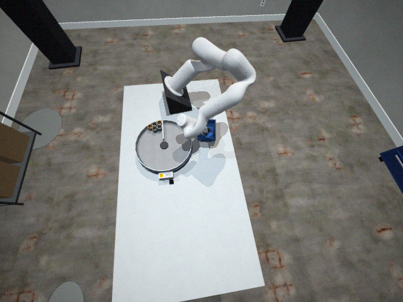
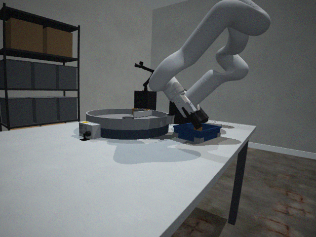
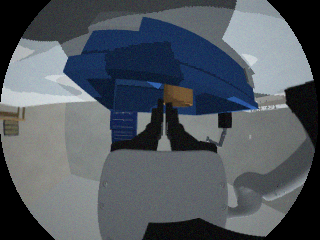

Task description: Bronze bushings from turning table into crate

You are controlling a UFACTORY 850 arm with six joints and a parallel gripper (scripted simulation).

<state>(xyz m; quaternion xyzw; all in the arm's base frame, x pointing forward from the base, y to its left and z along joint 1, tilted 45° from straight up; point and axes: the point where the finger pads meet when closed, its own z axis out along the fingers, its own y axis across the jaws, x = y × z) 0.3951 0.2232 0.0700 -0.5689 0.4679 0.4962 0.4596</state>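
Right now my hand is 20 mm past the crate and 40 mm above it. From my hand the other things lie so: round turning table (70 mm ahead, 350 mm to the right, 10 mm below).
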